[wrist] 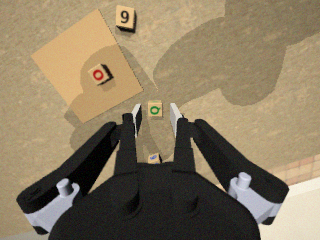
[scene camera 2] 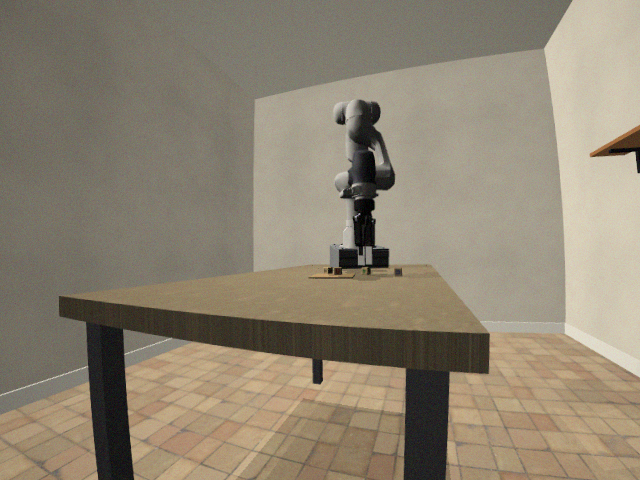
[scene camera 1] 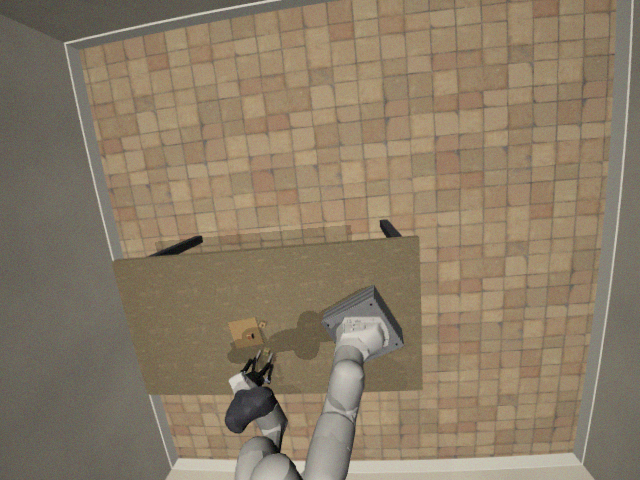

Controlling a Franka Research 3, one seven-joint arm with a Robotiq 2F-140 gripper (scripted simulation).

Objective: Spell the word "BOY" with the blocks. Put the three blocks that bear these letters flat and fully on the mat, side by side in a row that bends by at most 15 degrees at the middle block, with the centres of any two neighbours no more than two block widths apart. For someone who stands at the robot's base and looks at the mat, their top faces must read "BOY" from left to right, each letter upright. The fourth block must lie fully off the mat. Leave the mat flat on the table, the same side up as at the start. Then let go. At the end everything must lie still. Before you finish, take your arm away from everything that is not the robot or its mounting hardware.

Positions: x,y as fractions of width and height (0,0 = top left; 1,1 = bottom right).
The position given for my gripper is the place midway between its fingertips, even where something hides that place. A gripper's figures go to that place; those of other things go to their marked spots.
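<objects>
Lens distances: my gripper (wrist: 0.49,0.46) is 22 cm from the lens, and a tan mat (wrist: 0.20,0.26) is 29 cm from the lens.
</objects>
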